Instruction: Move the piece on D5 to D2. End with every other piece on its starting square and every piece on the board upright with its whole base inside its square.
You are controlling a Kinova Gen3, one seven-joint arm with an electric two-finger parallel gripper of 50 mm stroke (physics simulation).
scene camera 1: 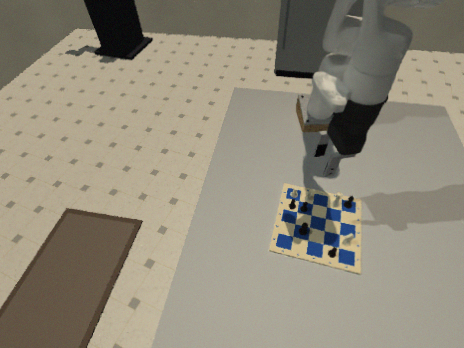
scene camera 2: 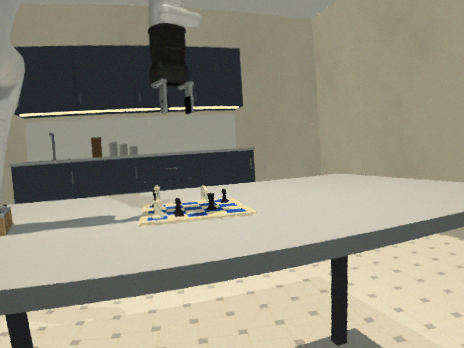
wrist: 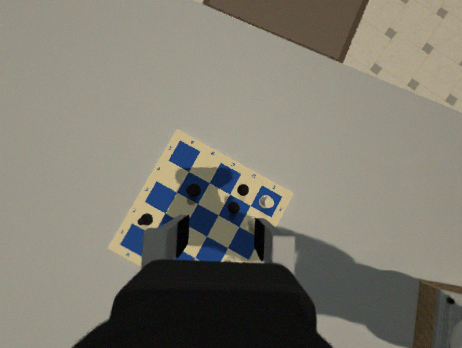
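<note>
A small black piece stands upright on D5, a cream square of the chessboard. D2 is a bare blue square. Beside the D5 piece are a white piece on E5 and a black piece on D4. My gripper is open and empty, pointing down high above the table. In the wrist view its body hides the board's lower edge.
A black piece stands on B4, another on A2. White pieces are on E4, E2 and B1; a black one is on E1. The arm's wooden-sided base is beyond the E side.
</note>
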